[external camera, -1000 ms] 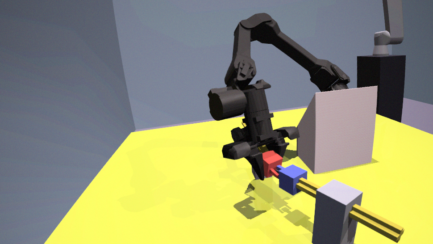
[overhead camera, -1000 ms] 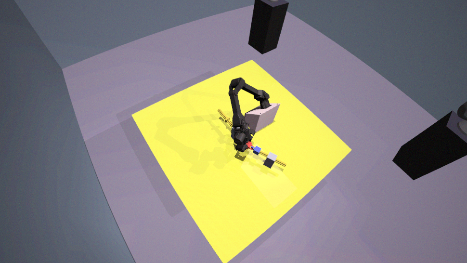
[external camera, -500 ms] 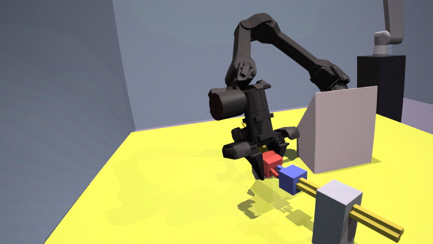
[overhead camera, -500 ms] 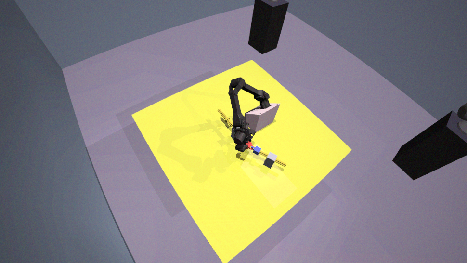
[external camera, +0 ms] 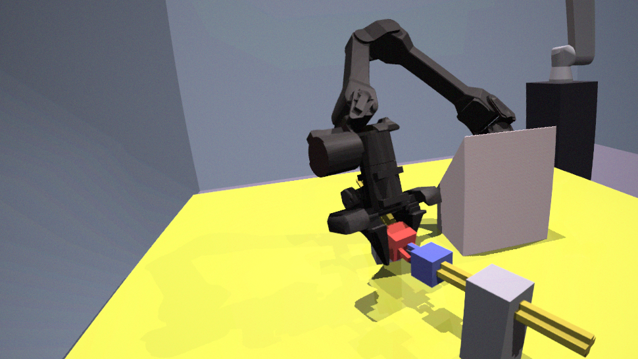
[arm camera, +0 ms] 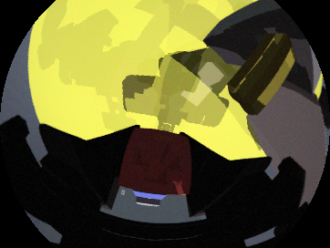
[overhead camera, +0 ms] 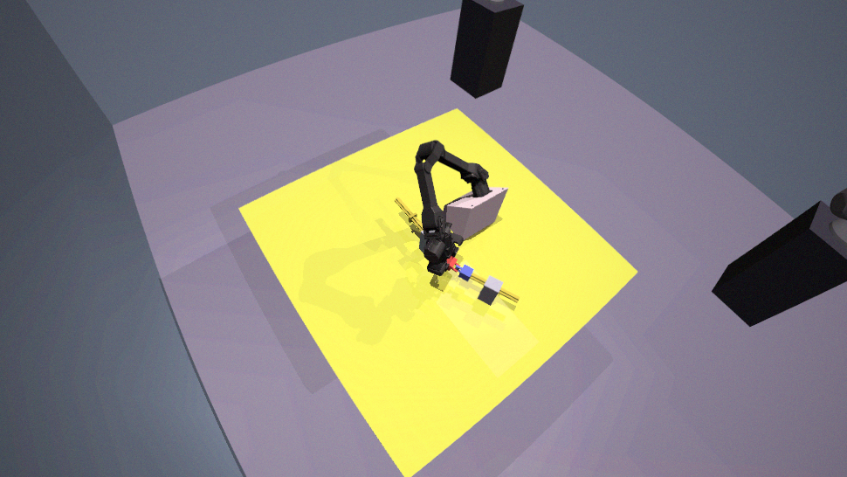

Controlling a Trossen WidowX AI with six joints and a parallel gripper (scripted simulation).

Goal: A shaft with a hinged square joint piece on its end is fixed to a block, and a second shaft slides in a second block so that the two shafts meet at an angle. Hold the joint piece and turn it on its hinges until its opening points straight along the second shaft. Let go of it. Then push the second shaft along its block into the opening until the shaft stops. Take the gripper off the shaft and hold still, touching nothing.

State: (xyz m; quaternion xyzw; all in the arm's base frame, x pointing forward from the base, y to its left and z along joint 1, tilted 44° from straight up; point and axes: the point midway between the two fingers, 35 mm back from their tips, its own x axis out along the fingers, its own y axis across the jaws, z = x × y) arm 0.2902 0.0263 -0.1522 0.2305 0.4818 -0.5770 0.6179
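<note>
The red joint piece lies 1 cm to the left of my gripper tip and 3 cm above it.
</note>
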